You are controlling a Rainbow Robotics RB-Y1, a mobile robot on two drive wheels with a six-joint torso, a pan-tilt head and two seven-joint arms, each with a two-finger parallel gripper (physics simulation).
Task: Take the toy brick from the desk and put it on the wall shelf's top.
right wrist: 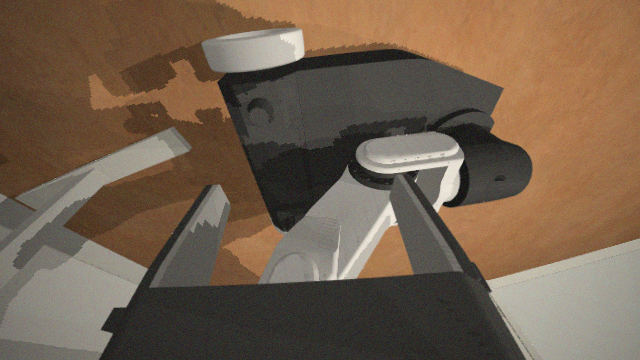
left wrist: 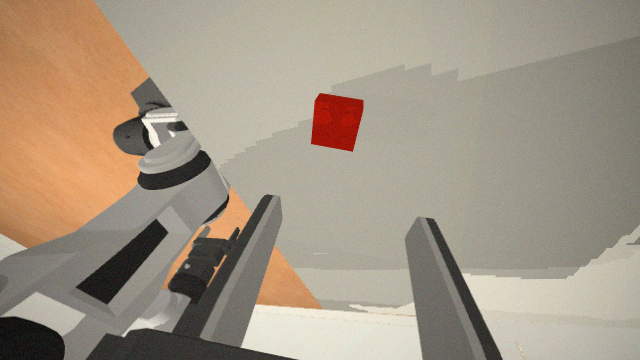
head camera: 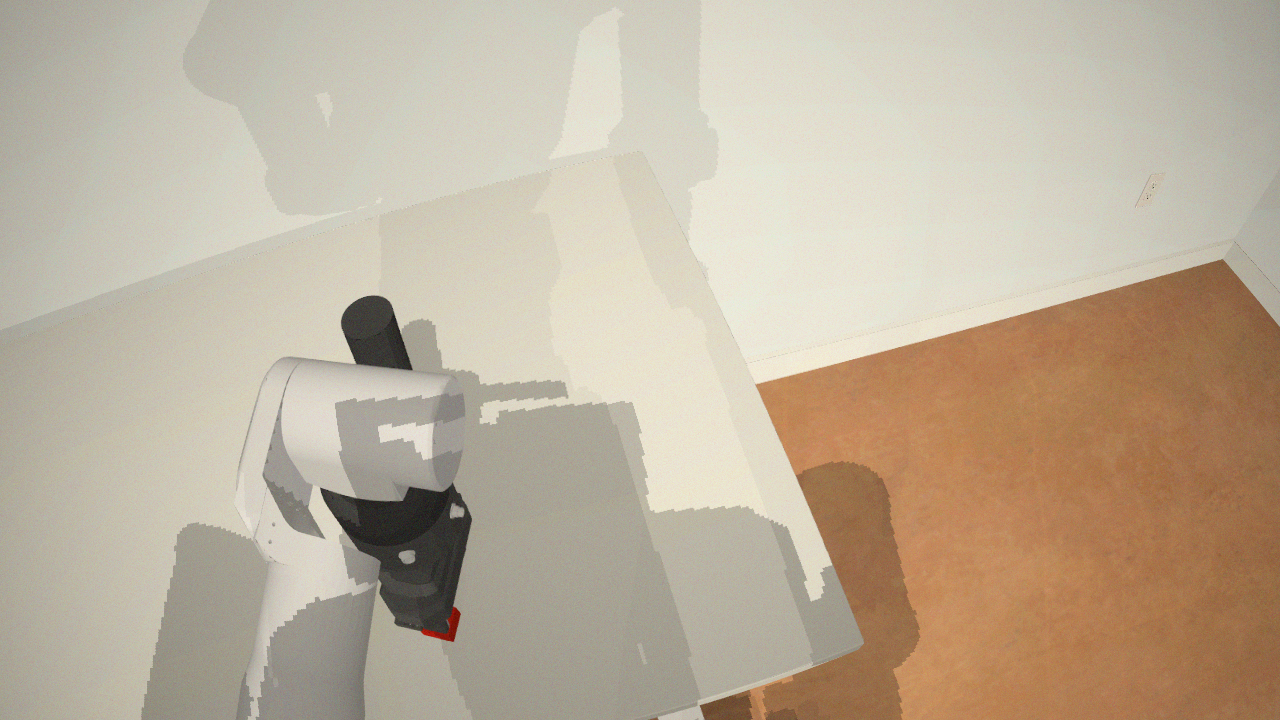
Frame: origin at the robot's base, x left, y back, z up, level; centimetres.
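Where they show: left gripper, fingertip midpoint: (left wrist: pixel 344 217) (head camera: pixel 446 588); right gripper, fingertip midpoint: (right wrist: pixel 308 190) (left wrist: pixel 223 227).
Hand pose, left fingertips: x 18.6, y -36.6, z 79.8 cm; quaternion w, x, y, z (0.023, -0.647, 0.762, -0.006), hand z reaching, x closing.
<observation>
After its pixels a point has its place.
The red toy brick (head camera: pixel 454 625) {x 19.7, y -35.1, z 73.1 cm} (left wrist: pixel 337 122) {x 21.6, y -35.7, z 74.0 cm} lies on the white desk (head camera: pixel 501 232) {x 17.9, y -88.8, z 72.1 cm} (left wrist: pixel 525 165) {x 17.0, y -49.8, z 72.1 cm}, in shade. In the head camera it is partly hidden behind my left gripper, near the lower middle of the picture. In the left wrist view it lies above and beyond the fingertips, studs showing. My left gripper (left wrist: pixel 344 217) {x 18.6, y -36.6, z 79.8 cm} is open and empty, apart from the brick. My right gripper (right wrist: pixel 308 190) {x -23.4, y 7.7, z 50.9 cm} is open and empty, away from the brick. The wall shelf does not show in these views.
The desk's back edge meets the pale wall (head camera: pixel 895 134) {x -47.7, y -119.1, z 65.4 cm}. Brown floor (head camera: pixel 1074 447) {x -104.9, y -86.8, z 0.1 cm} lies right of the desk. A white desk leg (right wrist: pixel 135 155) stands at the left in the right wrist view, near my dark wheeled base (right wrist: pixel 310 100) {x -16.7, y 9.7, z 16.9 cm}. My right arm (left wrist: pixel 180 195) shows in the left wrist view.
</observation>
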